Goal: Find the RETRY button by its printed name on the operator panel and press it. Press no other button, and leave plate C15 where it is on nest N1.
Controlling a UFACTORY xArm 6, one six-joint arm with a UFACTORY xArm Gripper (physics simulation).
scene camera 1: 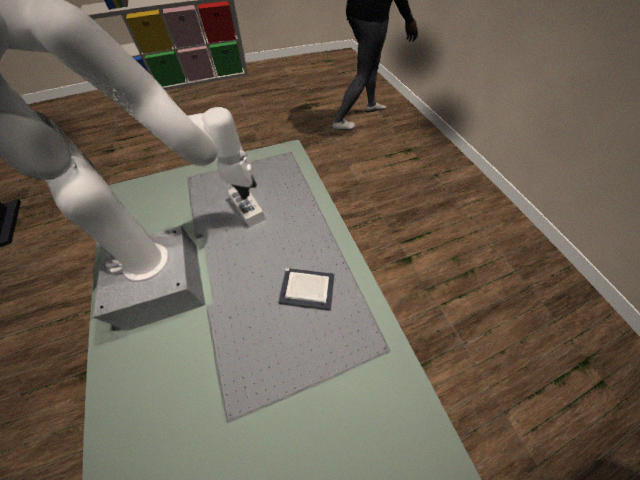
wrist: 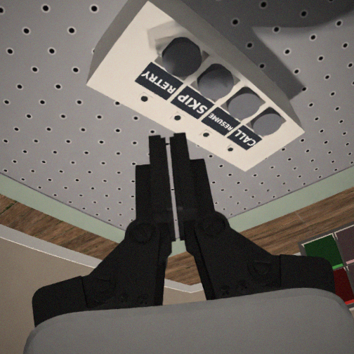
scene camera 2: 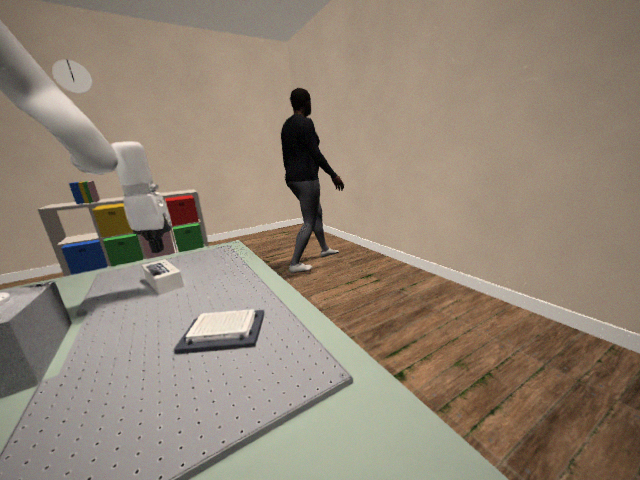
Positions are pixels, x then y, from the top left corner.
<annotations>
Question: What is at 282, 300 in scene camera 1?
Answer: A dark nest N1.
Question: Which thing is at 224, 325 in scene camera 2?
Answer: A plate C15.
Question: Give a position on a plate C15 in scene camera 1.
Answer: At 308, 287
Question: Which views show the gripper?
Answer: Scene camera 1, the wrist view and scene camera 2: all of them.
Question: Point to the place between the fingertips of the gripper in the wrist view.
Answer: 168, 154
</annotations>
